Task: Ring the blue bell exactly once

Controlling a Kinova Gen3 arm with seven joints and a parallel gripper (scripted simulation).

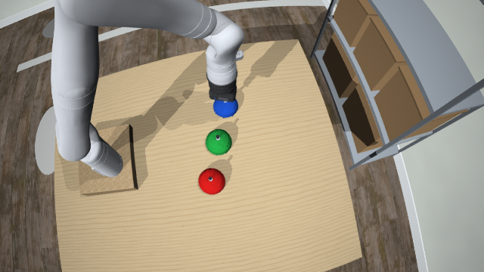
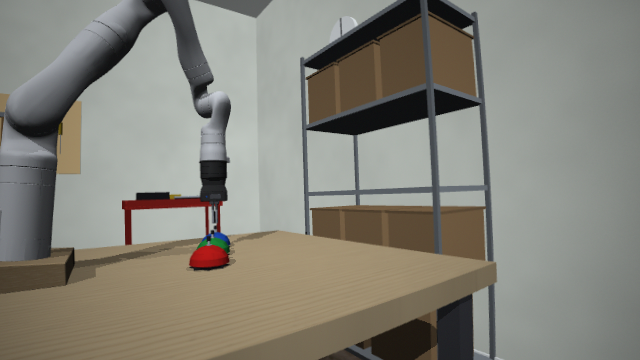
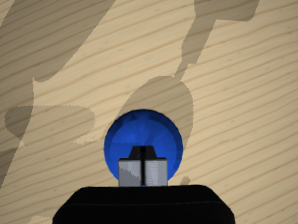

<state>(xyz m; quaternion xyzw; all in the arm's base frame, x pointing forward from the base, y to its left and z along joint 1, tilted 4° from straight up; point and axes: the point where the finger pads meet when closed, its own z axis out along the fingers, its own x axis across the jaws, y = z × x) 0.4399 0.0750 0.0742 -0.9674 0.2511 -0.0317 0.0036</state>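
My hand is 5 cm above the blue bell. The rest, counted from my hand: green bell: 11 cm to the right, 6 cm behind, 5 cm below; then red bell: 23 cm to the right, 13 cm behind, 5 cm below.
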